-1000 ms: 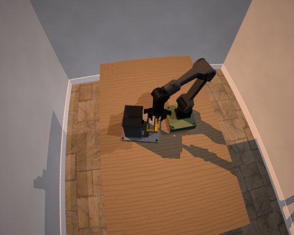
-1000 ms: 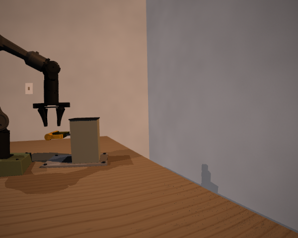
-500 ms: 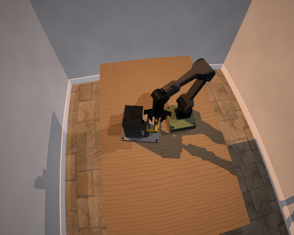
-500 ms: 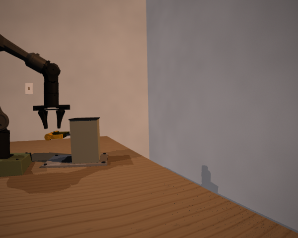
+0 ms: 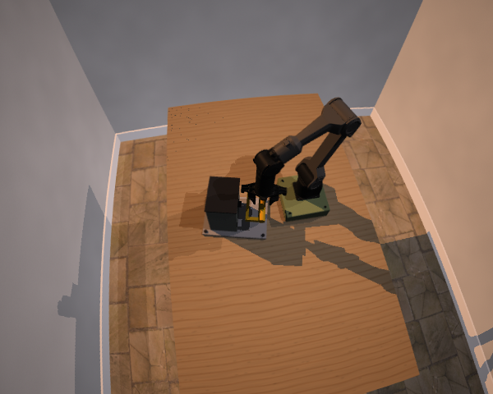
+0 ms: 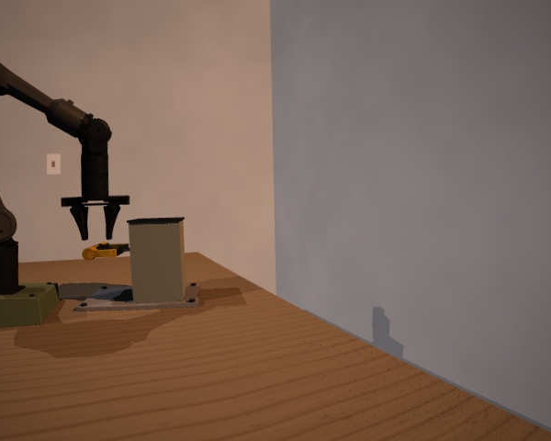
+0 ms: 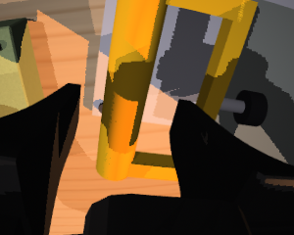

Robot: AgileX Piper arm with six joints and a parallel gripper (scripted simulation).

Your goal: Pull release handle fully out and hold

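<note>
My gripper is now 13 cm above the grey baseplate, 9 cm short of it and 2 cm to the left of it.
</note>
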